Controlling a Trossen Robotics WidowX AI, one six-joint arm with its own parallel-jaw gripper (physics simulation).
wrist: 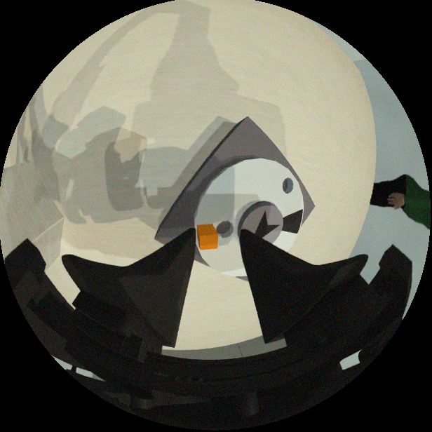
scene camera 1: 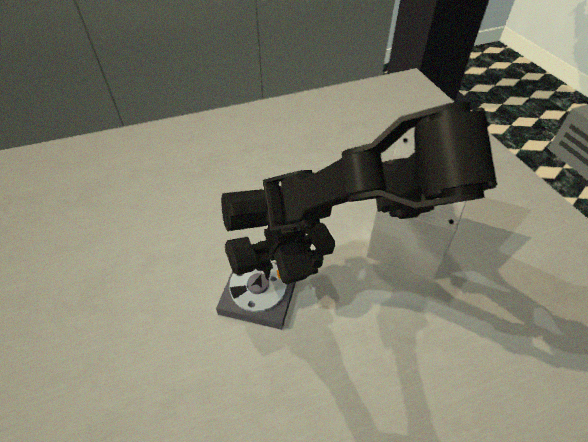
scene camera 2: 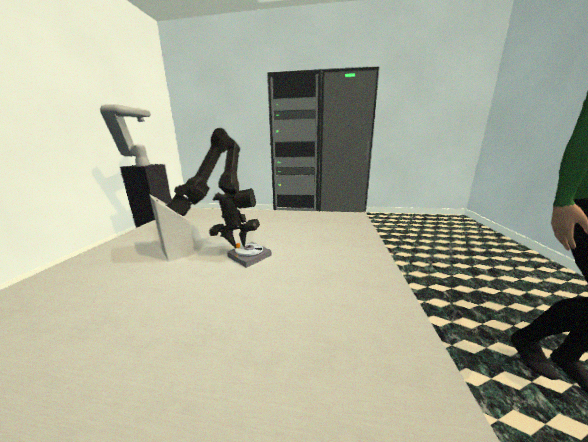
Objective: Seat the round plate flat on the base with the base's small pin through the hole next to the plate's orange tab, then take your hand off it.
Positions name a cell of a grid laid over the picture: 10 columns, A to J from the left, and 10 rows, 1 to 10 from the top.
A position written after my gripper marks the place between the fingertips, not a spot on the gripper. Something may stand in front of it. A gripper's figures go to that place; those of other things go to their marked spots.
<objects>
My gripper (wrist: F6) is 0.10 m from the lens. A round white plate (wrist: F5): 0.09 m from the lens.
</objects>
